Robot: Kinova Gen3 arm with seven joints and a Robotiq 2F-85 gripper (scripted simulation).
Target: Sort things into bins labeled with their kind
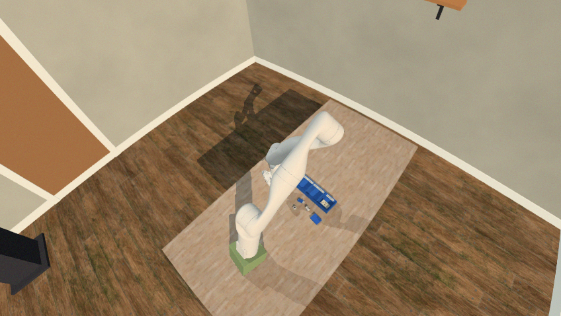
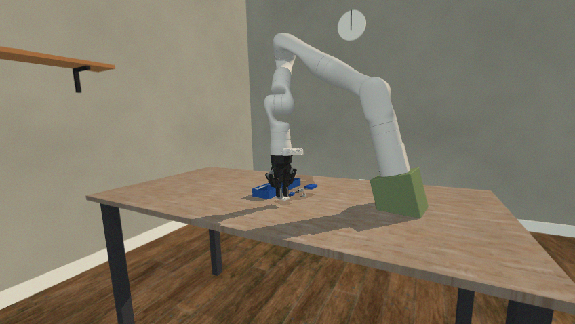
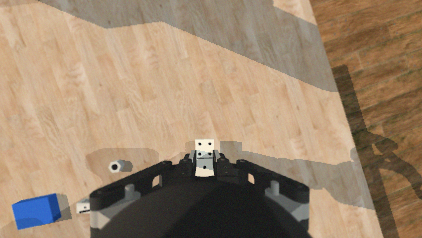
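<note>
Right now the white tile is 24 cm to the right of my hand, 12 cm ahead of it and 3 cm below it. Also, from my hand: flat blue block (26 cm to the right, 4 cm below, 2 cm ahead); grey ring (13 cm to the right, 4 cm below, 2 cm behind).
</note>
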